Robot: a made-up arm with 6 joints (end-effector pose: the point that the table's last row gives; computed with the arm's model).
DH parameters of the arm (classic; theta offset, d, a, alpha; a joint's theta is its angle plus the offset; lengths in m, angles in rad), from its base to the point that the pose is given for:
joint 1: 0 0.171 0 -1.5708
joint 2: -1.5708 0 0.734 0
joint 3: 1.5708 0.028 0 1.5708
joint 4: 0 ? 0 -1.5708
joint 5: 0 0 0 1.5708
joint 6: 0 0.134 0 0
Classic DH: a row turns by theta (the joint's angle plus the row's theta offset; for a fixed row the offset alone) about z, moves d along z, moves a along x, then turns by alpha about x.
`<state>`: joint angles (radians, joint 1 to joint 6).
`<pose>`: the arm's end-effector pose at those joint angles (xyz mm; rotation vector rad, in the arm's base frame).
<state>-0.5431 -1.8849 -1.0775 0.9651 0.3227 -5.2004</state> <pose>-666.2 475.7 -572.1 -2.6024 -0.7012 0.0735</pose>
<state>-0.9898 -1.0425 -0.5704 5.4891 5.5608 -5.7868</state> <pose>-545.9 997.5 457.8 -1.2189 -1.9915 -1.1527</pose>
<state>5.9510 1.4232 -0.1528 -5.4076 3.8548 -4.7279</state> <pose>929.3 -362.2 421.6 -0.3629 -1.3896 0.7605</pose>
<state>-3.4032 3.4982 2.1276 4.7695 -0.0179 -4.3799</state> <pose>556.1 -180.4 -92.6 -0.9203 0.3378 -2.8631</pose>
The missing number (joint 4, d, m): 0.402
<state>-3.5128 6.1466 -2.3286 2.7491 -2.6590 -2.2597</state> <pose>298.6 -120.8 713.2 0.0360 -0.3588 -2.2805</pose>
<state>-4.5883 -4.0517 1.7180 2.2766 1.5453 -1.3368</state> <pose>-171.8 327.8 -622.4 0.2838 -2.1232 -0.6288</pose>
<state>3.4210 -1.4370 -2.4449 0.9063 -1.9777 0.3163</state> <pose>400.1 186.5 62.5 0.5675 -1.1204 -2.8464</pose>
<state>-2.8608 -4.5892 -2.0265 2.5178 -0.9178 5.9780</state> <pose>-636.2 -147.9 565.9 -0.1912 -0.6495 -0.5364</pose>
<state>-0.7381 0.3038 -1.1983 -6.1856 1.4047 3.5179</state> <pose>6.1 49.7 1239.4 0.6806 -0.2737 2.7352</pose>
